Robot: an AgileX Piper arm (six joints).
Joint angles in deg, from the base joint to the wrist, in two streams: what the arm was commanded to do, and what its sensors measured. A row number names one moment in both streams.
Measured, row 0:
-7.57, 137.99, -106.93, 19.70, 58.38, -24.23
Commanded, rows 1 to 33:
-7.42, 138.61, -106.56, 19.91, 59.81, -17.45
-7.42, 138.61, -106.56, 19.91, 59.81, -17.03
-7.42, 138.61, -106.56, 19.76, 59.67, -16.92
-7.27, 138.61, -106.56, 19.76, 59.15, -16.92
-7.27, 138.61, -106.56, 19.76, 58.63, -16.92
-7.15, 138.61, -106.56, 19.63, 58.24, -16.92
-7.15, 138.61, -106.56, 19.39, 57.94, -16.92
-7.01, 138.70, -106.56, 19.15, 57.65, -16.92
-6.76, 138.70, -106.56, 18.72, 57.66, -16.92
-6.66, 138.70, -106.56, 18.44, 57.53, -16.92
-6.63, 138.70, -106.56, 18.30, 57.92, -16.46
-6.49, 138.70, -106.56, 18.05, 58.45, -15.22
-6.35, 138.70, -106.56, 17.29, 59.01, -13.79
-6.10, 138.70, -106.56, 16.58, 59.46, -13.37
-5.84, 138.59, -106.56, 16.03, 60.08, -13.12
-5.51, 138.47, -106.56, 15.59, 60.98, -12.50
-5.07, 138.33, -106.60, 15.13, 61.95, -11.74
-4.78, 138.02, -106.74, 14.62, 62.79, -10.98
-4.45, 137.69, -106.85, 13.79, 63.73, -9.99
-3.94, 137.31, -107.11, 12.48, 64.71, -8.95
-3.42, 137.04, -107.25, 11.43, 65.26, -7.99
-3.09, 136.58, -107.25, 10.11, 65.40, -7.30
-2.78, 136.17, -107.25, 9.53, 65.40, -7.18
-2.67, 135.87, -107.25, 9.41, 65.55, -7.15
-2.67, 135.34, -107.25, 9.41, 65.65, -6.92
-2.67, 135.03, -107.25, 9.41, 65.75, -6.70
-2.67, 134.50, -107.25, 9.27, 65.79, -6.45
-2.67, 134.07, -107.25, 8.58, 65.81, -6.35
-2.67, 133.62, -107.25, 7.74, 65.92, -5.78
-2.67, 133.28, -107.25, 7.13, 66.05, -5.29
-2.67, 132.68, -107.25, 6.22, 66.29, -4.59
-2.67, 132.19, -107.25, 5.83, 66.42, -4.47
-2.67, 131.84, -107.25, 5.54, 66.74, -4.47
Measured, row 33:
-2.60, 135.03, -107.13, 7.11, 65.71, -5.55
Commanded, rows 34 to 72:
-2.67, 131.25, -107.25, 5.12, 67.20, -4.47
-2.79, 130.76, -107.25, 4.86, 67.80, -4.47
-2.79, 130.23, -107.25, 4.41, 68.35, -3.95
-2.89, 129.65, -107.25, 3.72, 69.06, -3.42
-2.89, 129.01, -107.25, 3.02, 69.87, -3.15
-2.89, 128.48, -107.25, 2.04, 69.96, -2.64
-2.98, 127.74, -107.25, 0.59, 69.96, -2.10
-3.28, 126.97, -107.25, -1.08, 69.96, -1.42
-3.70, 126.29, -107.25, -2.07, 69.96, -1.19
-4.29, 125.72, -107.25, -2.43, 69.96, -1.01
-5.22, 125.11, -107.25, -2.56, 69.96, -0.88
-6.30, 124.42, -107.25, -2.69, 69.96, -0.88
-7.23, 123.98, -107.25, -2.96, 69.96, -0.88
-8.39, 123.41, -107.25, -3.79, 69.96, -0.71
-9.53, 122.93, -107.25, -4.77, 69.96, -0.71
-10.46, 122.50, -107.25, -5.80, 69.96, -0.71
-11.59, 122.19, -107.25, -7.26, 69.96, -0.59
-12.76, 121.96, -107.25, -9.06, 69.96, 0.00
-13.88, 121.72, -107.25, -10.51, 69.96, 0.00
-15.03, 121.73, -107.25, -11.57, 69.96, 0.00
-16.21, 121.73, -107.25, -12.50, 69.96, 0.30
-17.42, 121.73, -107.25, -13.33, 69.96, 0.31
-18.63, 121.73, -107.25, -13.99, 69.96, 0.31
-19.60, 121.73, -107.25, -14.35, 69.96, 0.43
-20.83, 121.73, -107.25, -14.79, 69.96, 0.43
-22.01, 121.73, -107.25, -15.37, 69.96, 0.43
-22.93, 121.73, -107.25, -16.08, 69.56, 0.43
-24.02, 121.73, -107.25, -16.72, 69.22, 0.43
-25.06, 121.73, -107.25, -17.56, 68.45, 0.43
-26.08, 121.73, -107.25, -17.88, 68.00, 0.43
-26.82, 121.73, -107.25, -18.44, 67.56, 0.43
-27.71, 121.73, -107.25, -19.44, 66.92, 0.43
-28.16, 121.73, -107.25, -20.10, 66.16, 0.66
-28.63, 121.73, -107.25, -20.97, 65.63, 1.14
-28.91, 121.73, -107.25, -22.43, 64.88, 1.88
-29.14, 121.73, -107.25, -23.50, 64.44, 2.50
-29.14, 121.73, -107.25, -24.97, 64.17, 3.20
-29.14, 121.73, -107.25, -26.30, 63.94, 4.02
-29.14, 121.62, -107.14, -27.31, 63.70, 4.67
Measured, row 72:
-28.96, 123.07, -107.13, -22.32, 66.26, 2.11
